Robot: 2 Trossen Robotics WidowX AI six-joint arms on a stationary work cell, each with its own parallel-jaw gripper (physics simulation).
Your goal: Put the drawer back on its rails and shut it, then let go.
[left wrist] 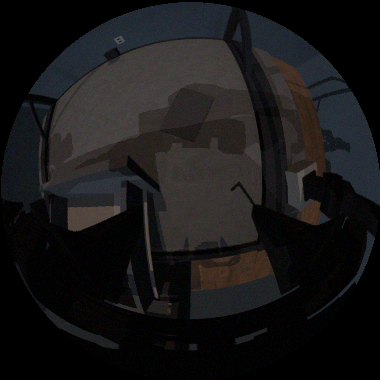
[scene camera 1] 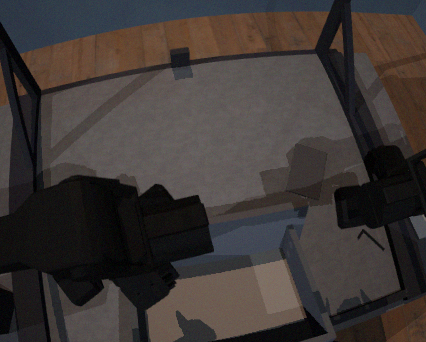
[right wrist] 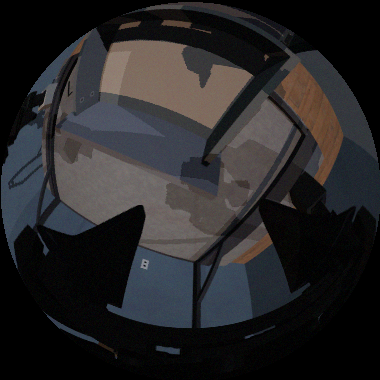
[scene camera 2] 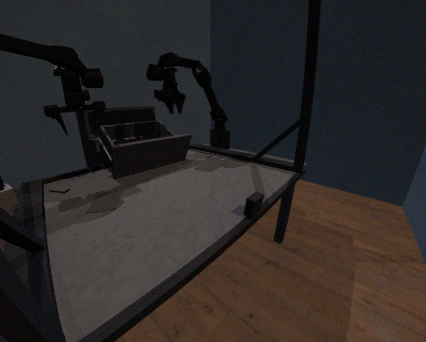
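Pixels of known places: left gripper, between the fingertips: (left wrist: 198, 211) (scene camera 2: 81, 133); right gripper, between the fingertips: (right wrist: 203, 208) (scene camera 2: 176, 113); left arm's base, origin of its link: (left wrist: 309, 185); right arm's base, origin of its link: (left wrist: 32, 215) (right wrist: 316, 208) (scene camera 2: 219, 130).
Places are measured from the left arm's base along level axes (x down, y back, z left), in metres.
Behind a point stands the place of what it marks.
Note:
The grey drawer (scene camera 1: 250, 237) @(x -0.019, y -0.455, z -0.187 m) (scene camera 2: 150, 155) @(x -0.004, y -0.499, z -0.213 m) (left wrist: 92, 217) @(x 0.015, y -0.552, z -0.134 m) (right wrist: 150, 70) @(x -0.003, y -0.551, z -0.093 m), with a light tan floor inside, sticks far out of the open front of the dark cabinet (scene camera 2: 91, 150) @(x -0.023, y -0.406, z 0.102 m). Its front panel faces the table's middle. Whether its rear end sits on the rails is hidden. My left gripper (left wrist: 198, 211) @(x -0.131, y -0.275, z -0.112 m) is open and empty, above the drawer's side on the cabinet's left side in scene camera 2; a drawer side wall shows near one finger in the left wrist view. My right gripper (scene camera 2: 175, 111) @(x -0.173, y -0.663, z -0.244 m) (right wrist: 203, 208) @(x -0.173, y -0.663, z -0.244 m) is open and empty, high above the drawer's other end, touching nothing.
A flat grey rectangle (scene camera 1: 310, 172) @(x 0.069, y -0.225, z -0.258 m) (left wrist: 187, 115) @(x 0.069, y -0.232, z -0.254 m) lies on the table (scene camera 1: 200, 125) @(x 0.071, y -0.401, z -0.491 m) (scene camera 2: 150, 240) @(x 0.071, y -0.167, z -0.519 m). A thin bent black bar (scene camera 1: 370, 239) @(x 0.067, y -0.175, z -0.034 m) (scene camera 2: 60, 190) @(x 0.066, y -0.176, z -0.048 m) (left wrist: 242, 192) @(x 0.067, y -0.176, z -0.036 m) lies near the cabinet. A small black block (scene camera 1: 180, 57) @(x 0.028, y -0.361, z -0.685 m) (scene camera 2: 254, 205) @(x 0.027, y -0.333, z -0.700 m) stands at the far edge. Frame posts (scene camera 2: 307, 90) @(x -0.278, y -0.760, z -0.809 m) rise at the corners.

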